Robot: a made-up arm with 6 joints.
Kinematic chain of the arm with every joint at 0, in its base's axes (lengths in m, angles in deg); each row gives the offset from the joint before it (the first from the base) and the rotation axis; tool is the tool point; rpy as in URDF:
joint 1: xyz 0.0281 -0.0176 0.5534 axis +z
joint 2: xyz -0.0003 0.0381 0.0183 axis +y
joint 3: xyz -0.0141 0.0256 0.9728 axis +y
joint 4: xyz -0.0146 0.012 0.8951 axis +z
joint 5: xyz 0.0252 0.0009 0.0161 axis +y
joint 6: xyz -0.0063 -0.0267 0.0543 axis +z
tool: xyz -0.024 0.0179 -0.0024 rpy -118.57 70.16 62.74
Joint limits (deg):
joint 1: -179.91..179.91
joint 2: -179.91..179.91
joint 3: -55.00..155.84
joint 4: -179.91..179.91
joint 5: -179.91..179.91
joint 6: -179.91..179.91
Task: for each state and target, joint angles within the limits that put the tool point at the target. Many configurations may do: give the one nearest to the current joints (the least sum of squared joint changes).
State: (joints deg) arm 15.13 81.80 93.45 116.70 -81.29 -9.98
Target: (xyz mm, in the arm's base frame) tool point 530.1 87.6 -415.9
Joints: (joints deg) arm 6.22 103.26 106.02 116.73 -80.11 -10.11
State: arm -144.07 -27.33 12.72 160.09 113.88 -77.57
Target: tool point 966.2 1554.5 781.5
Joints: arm -117.81 -74.36 -12.88 161.68 114.26 -77.57
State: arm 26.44 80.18 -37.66 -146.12 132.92 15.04
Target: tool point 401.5 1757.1 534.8
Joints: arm 76.78 106.53 -24.94 -147.89 133.34 15.26
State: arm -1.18 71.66 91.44 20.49 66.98 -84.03
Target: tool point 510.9 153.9 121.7
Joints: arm 8.08 67.43 134.01 20.17 68.65 -85.08
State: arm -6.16 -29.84 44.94 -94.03 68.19 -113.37
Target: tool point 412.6 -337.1 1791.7
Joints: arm -39.14 -20.55 91.90 -89.16 70.15 -112.90
